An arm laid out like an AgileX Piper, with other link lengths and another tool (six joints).
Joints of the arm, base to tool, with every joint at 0 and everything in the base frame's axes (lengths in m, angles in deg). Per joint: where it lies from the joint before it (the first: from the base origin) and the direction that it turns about. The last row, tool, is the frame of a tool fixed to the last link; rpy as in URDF.
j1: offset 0 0 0.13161 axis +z
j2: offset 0 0 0 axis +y
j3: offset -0.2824 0 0.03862 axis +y
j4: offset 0.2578 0 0.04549 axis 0.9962 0 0.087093
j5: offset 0 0 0 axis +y
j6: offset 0.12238 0 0.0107 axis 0.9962 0 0.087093
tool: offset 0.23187 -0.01 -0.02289 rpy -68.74 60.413 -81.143
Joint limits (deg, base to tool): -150..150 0..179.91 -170..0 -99.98..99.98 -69.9..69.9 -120..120
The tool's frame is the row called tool.
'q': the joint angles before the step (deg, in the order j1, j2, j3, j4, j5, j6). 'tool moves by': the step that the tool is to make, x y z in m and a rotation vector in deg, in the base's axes. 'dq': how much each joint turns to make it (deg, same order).
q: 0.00, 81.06, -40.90, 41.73, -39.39, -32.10
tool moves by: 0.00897, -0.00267, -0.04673, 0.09, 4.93, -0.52
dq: 0.00, 5.88, -0.93, 0.69, -0.26, -0.39
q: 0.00, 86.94, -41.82, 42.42, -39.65, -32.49
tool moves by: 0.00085, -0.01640, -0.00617, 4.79, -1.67, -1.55
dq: -3.80, 0.80, -0.43, -3.86, 1.72, 7.83
